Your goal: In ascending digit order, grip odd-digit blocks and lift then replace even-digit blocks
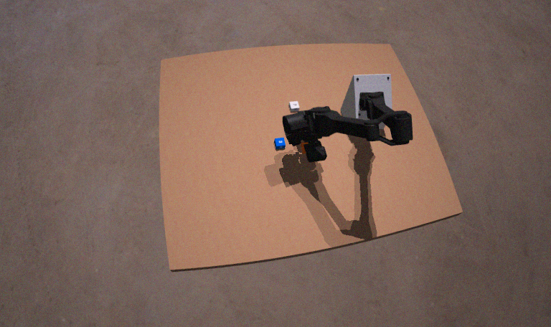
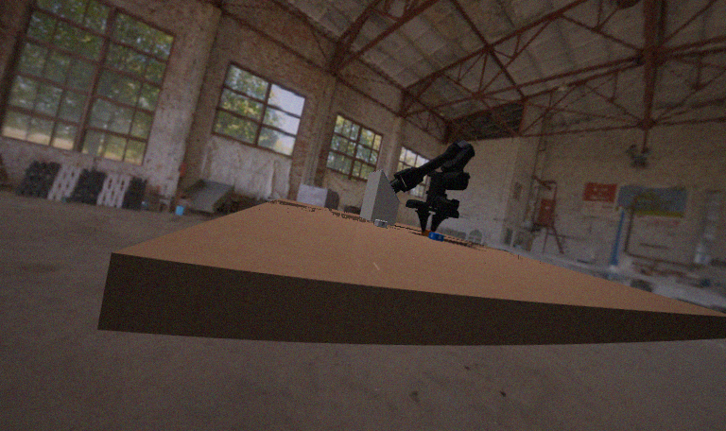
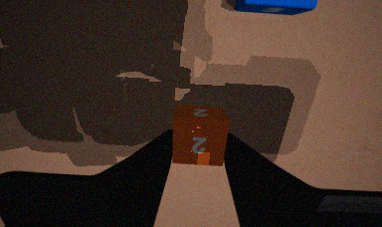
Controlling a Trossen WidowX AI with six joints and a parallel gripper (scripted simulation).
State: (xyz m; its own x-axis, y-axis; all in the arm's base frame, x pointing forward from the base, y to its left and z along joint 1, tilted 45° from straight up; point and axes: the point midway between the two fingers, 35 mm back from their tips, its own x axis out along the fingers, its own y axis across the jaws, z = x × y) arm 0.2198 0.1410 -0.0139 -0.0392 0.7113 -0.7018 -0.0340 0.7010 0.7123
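My gripper tip is right at the orange block. Also, from my gripper tip: white block: 10 mm ahead, 180 mm to the right; then blue block: 90 mm ahead, 30 mm to the right.
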